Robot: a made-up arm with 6 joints. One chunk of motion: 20 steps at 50 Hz.
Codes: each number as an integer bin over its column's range. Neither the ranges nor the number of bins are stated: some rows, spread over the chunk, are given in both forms.
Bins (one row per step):
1: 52 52 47 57 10 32
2: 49 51 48 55 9 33
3: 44 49 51 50 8 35
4: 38 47 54 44 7 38
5: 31 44 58 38 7 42
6: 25 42 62 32 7 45
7: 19 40 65 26 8 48
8: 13 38 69 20 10 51
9: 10 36 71 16 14 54
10: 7 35 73 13 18 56
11: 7 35 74 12 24 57
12: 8 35 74 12 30 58
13: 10 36 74 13 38 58
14: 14 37 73 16 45 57
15: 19 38 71 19 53 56
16: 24 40 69 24 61 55
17: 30 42 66 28 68 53
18: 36 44 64 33 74 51
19: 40 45 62 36 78 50
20: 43 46 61 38 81 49
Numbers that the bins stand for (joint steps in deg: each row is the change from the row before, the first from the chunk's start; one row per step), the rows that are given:
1: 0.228 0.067 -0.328 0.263 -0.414 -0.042
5: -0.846 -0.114 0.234 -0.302 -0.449 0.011
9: -1.919 -0.295 0.899 -0.955 -0.367 0.074
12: -2.021 -0.318 1.052 -1.074 -0.182 0.095
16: -1.203 -0.205 0.797 -0.717 0.179 0.079
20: -0.232 -0.069 0.388 -0.302 0.411 0.047
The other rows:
2: 0.074 0.044 -0.277 0.203 -0.425 -0.037
3: -0.181 -0.001 -0.123 0.055 -0.437 -0.026
4: -0.488 -0.047 0.030 -0.123 -0.449 -0.010
6: -1.152 -0.160 0.439 -0.480 -0.449 0.026
7: -1.459 -0.205 0.592 -0.658 -0.437 0.042
8: -1.766 -0.250 0.797 -0.836 -0.414 0.058
10: -2.072 -0.318 1.001 -1.044 -0.321 0.084
11: -2.072 -0.318 1.052 -1.074 -0.251 0.089
13: -1.919 -0.295 1.052 -1.044 -0.089 0.095
14: -1.714 -0.273 1.001 -0.955 -0.007 0.089
15: -1.459 -0.250 0.899 -0.866 0.086 0.084
17: -0.897 -0.160 0.643 -0.598 0.260 0.068
18: -0.590 -0.114 0.541 -0.450 0.330 0.058
19: -0.386 -0.092 0.439 -0.361 0.376 0.053

